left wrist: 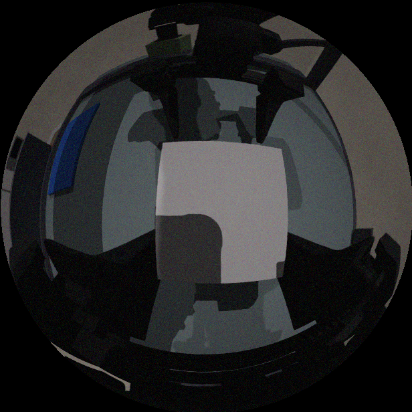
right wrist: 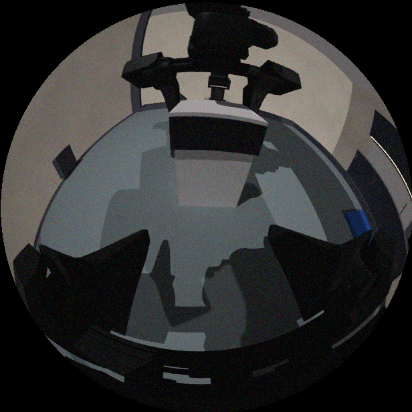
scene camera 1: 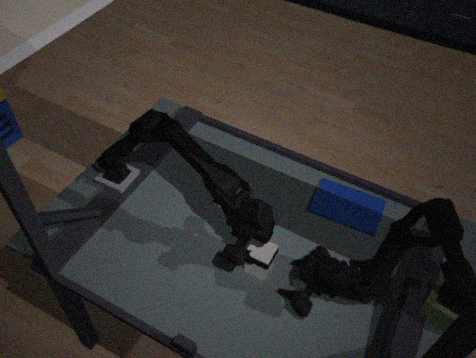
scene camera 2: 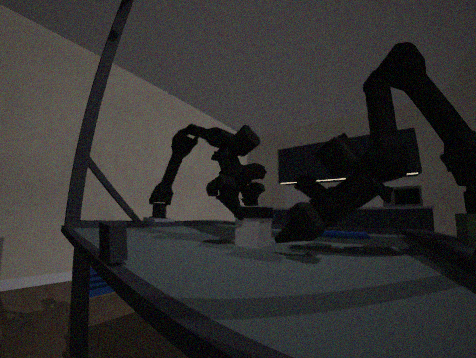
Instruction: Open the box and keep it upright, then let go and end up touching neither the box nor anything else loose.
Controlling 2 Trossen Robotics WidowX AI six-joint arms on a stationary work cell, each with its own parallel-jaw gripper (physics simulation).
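Places are measured from the left arm's base along level axes (x back, y right, z up), in metres.
Pixels of known places: left gripper, fingertip midpoint: (scene camera 1: 256,253) (scene camera 2: 249,219); right gripper, fingertip midpoint: (scene camera 1: 285,276) (scene camera 2: 284,236); left arm's base, origin of the base link: (scene camera 1: 117,174) (scene camera 2: 158,218); right arm's base, origin of the base link: (scene camera 1: 453,299).
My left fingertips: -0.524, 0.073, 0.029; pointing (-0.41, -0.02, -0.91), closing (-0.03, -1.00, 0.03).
Observation:
Ahead of a thing's pixels: the offset from my left fingertips to its top centre, as dx, dy, dz.
The box {-0.012, +0.001, +0.031} (scene camera 1: 257,270) (scene camera 2: 252,232) (right wrist: 212,180) stands upright on the table, with a pale body. Its lid {-0.012, +0.001, +0.033} (scene camera 1: 264,251) (scene camera 2: 257,212) (left wrist: 235,185) (right wrist: 215,135), white on top with black sides, sits flat on the body and looks closed. My left gripper (left wrist: 218,231) reaches down from above and is shut on the box, one finger at each of two opposite sides. My right gripper (scene camera 1: 286,276) (right wrist: 209,234) is open and low over the table, facing the box and apart from it. In scene camera 2 its far finger is hard to make out.
A flat blue object {-0.166, -0.330, -0.055} (scene camera 1: 347,206) (scene camera 2: 345,234) (left wrist: 72,152) (right wrist: 357,222) lies near the table's far edge. A small dark block {+0.050, +0.293, -0.006} (scene camera 1: 184,344) (scene camera 2: 114,243) (right wrist: 65,161) is at another table edge. A dark frame post (scene camera 1: 50,267) (scene camera 2: 91,135) rises at the left. The two arms are close together.

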